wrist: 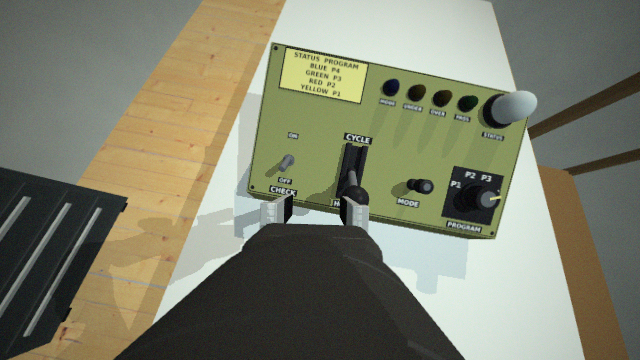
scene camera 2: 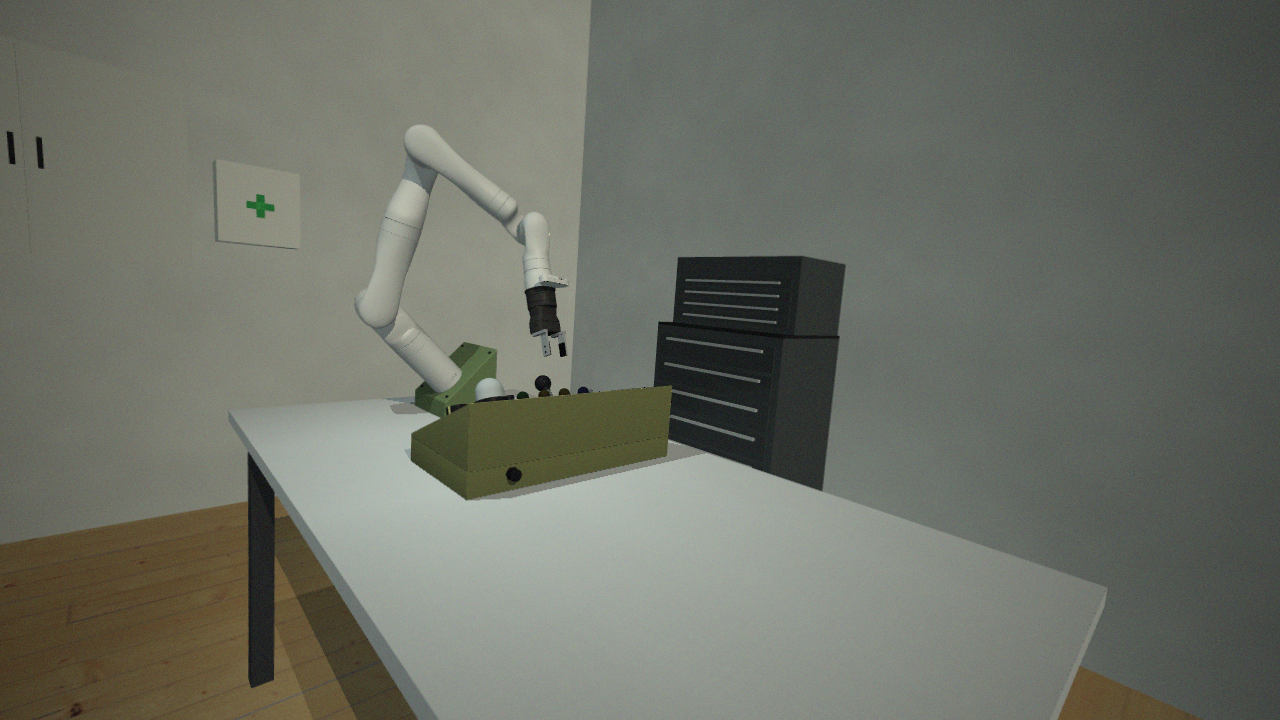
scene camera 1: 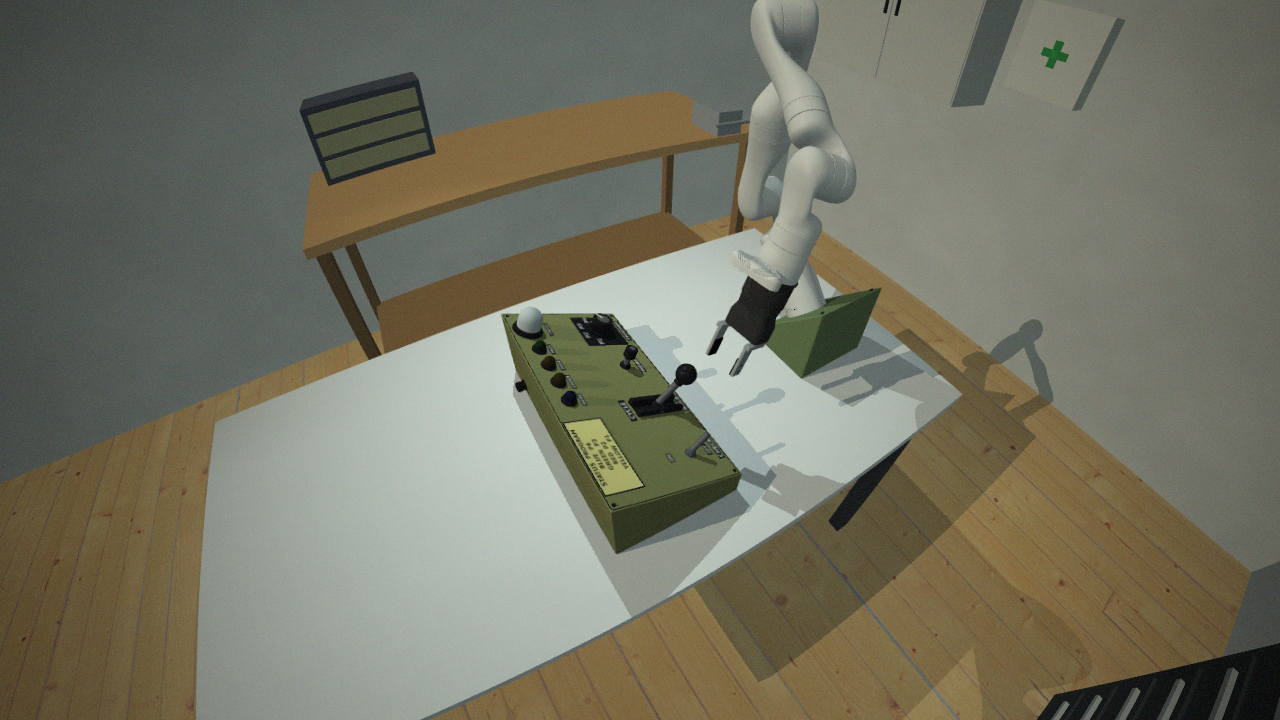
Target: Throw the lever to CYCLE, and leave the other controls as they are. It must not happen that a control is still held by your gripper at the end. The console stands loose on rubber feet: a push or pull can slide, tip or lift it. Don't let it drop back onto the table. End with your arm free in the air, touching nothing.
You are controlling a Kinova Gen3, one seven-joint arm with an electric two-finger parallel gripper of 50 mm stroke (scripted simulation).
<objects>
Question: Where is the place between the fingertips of my gripper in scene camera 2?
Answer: At 555,355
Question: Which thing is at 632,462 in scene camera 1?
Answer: An olive console.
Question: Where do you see an olive console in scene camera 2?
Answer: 475,450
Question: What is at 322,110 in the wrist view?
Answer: An olive console.
</objects>
